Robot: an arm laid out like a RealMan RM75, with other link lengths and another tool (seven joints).
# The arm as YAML. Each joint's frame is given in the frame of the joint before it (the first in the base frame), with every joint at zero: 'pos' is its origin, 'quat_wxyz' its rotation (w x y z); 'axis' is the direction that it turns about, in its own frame. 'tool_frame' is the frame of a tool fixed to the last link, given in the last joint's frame.
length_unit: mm
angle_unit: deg
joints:
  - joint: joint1
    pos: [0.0, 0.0, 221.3]
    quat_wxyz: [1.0, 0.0, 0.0, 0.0]
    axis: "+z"
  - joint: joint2
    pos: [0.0, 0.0, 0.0]
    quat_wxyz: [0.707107, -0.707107, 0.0, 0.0]
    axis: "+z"
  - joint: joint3
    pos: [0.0, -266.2, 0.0]
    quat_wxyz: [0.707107, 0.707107, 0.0, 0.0]
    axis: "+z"
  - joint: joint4
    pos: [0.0, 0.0, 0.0]
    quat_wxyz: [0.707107, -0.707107, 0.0, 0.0]
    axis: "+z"
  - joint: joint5
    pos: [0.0, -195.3, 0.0]
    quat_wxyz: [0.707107, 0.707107, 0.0, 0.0]
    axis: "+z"
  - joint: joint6
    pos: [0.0, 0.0, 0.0]
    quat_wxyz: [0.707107, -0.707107, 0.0, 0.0]
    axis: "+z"
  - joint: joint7
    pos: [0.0, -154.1, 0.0]
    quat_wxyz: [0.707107, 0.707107, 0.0, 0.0]
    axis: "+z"
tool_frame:
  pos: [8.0, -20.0, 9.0]
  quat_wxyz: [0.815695, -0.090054, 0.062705, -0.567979]
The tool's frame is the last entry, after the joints.
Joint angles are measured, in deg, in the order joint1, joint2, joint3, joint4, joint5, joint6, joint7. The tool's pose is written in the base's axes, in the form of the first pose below.
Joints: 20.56, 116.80, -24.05, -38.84, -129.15, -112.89, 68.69
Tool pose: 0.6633, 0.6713, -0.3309; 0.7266, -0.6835, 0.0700; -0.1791, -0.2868, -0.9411; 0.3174, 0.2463, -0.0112
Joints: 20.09, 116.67, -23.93, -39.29, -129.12, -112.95, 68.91
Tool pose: 0.6708, 0.6668, -0.3247; 0.7214, -0.6882, 0.0771; -0.1720, -0.2859, -0.9427; 0.3200, 0.2446, -0.0089
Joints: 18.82, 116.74, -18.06, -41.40, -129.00, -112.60, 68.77
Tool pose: 0.7116, 0.6282, -0.3146; 0.6964, -0.6900, 0.1976; -0.0929, -0.3597, -0.9284; 0.3314, 0.2453, 0.0080
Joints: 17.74, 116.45, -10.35, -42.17, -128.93, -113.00, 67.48
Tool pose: 0.7473, 0.5848, -0.3156; 0.6643, -0.6698, 0.3318; -0.0174, -0.4576, -0.8890; 0.3433, 0.2427, 0.0278
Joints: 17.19, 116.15, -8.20, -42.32, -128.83, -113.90, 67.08
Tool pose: 0.7537, 0.5738, -0.3205; 0.6572, -0.6605, 0.3631; -0.0034, -0.4843, -0.8749; 0.3464, 0.2389, 0.0347
